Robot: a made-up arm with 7 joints. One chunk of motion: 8 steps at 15 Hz.
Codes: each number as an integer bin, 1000 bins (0 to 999) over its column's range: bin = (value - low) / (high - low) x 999, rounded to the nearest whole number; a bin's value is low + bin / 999 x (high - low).
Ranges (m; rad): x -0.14..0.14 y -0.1..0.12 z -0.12..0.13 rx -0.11..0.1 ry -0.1..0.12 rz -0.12..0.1
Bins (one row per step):
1: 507 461 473 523 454 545
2: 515 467 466 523 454 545
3: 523 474 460 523 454 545
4: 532 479 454 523 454 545
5: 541 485 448 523 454 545
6: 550 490 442 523 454 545
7: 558 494 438 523 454 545
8: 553 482 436 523 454 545
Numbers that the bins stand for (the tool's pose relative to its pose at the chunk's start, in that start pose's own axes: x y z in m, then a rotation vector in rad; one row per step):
1: 0.0021 0.0015 -0.0016 -0.0001 0.0000 0.0000
2: 0.0043 0.0028 -0.0034 -0.0001 0.0000 0.0000
3: 0.0066 0.0044 -0.0049 -0.0001 0.0000 0.0000
4: 0.0091 0.0055 -0.0064 -0.0001 0.0000 0.0000
5: 0.0116 0.0068 -0.0079 -0.0001 0.0000 0.0000
6: 0.0142 0.0079 -0.0094 -0.0001 0.0000 0.0000
7: 0.0164 0.0088 -0.0104 -0.0001 0.0000 0.0000
8: 0.0150 0.0061 -0.0109 -0.0001 0.0000 0.0000

